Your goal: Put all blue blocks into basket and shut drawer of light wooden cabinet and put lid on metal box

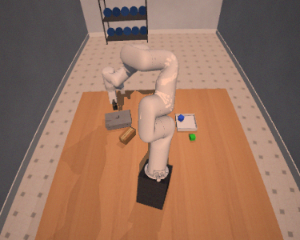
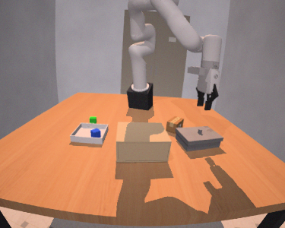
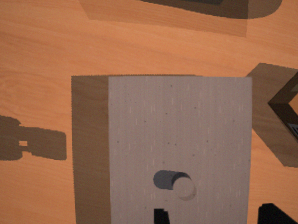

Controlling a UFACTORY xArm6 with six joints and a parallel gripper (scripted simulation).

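The grey metal box lies 16 cm below my hand and 1 cm ahead of it. From my hand the other things lie so: small brown box 15 cm below, 15 cm behind, 4 cm to the right; then drawer 27 cm to the right, 15 cm below; then red block 17 cm below, 14 cm behind, 7 cm to the right.
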